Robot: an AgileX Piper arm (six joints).
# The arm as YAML. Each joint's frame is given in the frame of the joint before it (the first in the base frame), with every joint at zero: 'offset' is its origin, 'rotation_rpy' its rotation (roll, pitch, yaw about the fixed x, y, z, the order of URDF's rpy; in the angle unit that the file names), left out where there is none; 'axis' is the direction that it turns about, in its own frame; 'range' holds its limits. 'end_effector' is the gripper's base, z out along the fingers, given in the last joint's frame.
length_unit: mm
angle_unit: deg
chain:
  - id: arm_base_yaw
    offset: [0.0, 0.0, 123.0]
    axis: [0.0, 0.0, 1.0]
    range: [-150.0, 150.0]
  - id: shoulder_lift
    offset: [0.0, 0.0, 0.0]
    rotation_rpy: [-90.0, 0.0, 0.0]
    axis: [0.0, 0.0, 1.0]
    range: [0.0, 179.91]
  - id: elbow
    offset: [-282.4, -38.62, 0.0]
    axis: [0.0, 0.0, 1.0]
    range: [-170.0, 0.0]
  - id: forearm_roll
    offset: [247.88, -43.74, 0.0]
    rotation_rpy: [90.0, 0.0, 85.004]
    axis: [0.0, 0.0, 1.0]
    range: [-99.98, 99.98]
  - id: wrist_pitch
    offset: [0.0, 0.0, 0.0]
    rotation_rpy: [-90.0, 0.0, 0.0]
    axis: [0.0, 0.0, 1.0]
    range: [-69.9, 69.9]
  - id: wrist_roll
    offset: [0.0, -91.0, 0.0]
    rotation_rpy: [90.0, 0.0, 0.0]
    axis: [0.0, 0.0, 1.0]
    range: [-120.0, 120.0]
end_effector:
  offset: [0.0, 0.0, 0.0]
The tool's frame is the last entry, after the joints.
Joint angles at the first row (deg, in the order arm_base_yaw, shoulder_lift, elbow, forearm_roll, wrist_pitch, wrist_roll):
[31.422, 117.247, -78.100, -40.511, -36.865, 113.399]
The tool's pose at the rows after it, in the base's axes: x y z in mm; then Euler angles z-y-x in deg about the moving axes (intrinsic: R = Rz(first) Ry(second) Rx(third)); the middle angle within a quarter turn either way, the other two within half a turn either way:
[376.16 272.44 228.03 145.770 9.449 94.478]
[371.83 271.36 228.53 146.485 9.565 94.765]
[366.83 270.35 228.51 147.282 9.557 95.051]
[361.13 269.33 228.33 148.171 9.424 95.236]
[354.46 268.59 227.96 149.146 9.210 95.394]
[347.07 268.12 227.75 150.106 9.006 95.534]
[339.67 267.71 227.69 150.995 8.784 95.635]
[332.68 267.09 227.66 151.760 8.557 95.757]
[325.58 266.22 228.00 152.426 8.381 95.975]
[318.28 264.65 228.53 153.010 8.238 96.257]
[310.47 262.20 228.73 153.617 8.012 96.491]
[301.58 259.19 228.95 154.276 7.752 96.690]
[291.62 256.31 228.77 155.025 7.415 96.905]
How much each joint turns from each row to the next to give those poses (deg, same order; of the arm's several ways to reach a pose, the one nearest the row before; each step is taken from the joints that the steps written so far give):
[0.006, -0.752, 0.987, -0.916, -0.248, 0.330]
[0.061, -0.761, 1.066, -0.809, -0.321, 0.354]
[0.106, -0.786, 1.237, -0.735, -0.454, 0.345]
[0.138, -0.840, 1.400, -0.655, -0.664, 0.343]
[0.239, -0.912, 1.572, -0.532, -0.753, 0.272]
[0.350, -0.996, 1.664, -0.344, -0.702, 0.112]
[0.387, -0.997, 1.628, -0.215, -0.647, 0.050]
[0.364, -0.971, 1.550, -0.144, -0.533, 0.029]
[0.381, -1.071, 1.555, -0.133, -0.310, 0.020]
[0.339, -1.202, 1.663, -0.141, -0.213, 0.005]
[0.264, -1.302, 1.903, -0.134, -0.410, 0.001]
[0.288, -1.491, 2.171, -0.093, -0.512, -0.040]
[0.414, -1.566, 2.345, -0.002, -0.551, -0.081]

